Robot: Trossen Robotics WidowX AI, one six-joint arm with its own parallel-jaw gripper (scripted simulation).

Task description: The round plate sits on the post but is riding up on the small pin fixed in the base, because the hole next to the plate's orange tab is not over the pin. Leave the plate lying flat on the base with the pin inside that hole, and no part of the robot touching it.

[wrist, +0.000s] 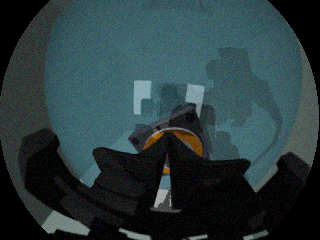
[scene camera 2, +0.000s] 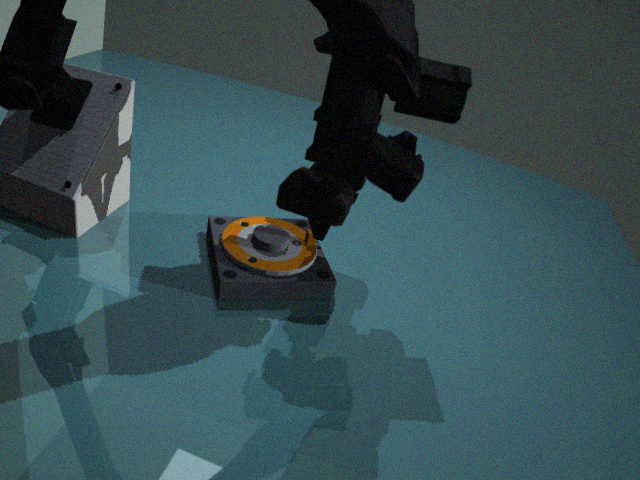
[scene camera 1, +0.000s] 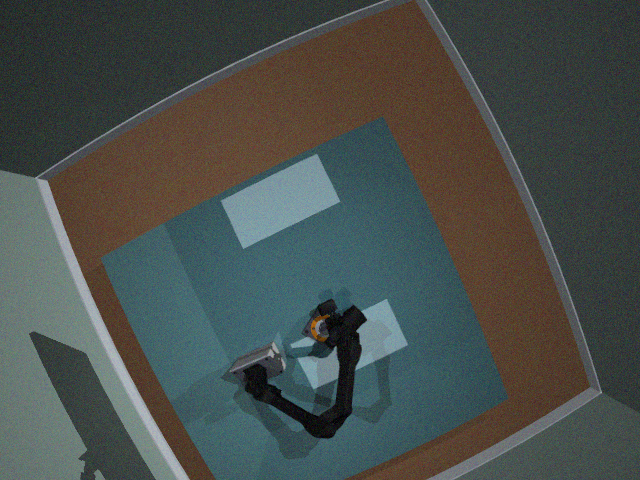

Labels:
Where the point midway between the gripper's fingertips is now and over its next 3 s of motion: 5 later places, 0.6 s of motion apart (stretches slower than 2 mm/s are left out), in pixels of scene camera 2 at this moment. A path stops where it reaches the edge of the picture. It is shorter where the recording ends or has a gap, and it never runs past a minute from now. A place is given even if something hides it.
My gripper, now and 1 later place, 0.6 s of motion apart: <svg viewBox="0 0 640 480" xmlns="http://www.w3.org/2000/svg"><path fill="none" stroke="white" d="M318 238L324 208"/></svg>

